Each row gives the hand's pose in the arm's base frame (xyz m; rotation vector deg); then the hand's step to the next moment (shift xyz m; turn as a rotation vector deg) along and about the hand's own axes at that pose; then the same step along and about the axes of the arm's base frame.
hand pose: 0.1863 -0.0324 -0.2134 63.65 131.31 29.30
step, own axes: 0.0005 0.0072 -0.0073 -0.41 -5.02 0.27
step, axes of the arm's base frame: -0.0004 0.0039 0.0095 -2.63 -3.26 -2.82
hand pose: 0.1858 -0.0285 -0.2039 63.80 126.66 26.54
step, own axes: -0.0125 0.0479 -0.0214 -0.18 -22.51 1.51
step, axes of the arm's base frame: 0.0201 0.0171 0.0470 -12.34 -13.25 -13.46
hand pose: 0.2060 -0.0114 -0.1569 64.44 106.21 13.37
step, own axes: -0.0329 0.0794 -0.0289 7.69 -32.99 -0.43
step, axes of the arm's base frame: 0.0302 0.0273 0.0810 -21.38 -12.50 -23.12
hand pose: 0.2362 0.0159 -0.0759 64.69 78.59 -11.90
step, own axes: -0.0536 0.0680 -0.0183 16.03 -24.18 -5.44
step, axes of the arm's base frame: 0.0213 0.0217 0.0831 -16.26 -0.51 -24.63
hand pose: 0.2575 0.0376 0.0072 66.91 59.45 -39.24
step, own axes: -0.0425 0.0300 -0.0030 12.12 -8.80 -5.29
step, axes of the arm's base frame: 0.0084 0.0083 0.0508 -4.38 3.45 -14.87
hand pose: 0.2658 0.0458 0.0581 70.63 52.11 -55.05
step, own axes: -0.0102 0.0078 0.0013 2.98 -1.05 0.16
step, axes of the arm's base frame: 0.0039 0.0003 0.0123 0.03 -0.52 -3.12
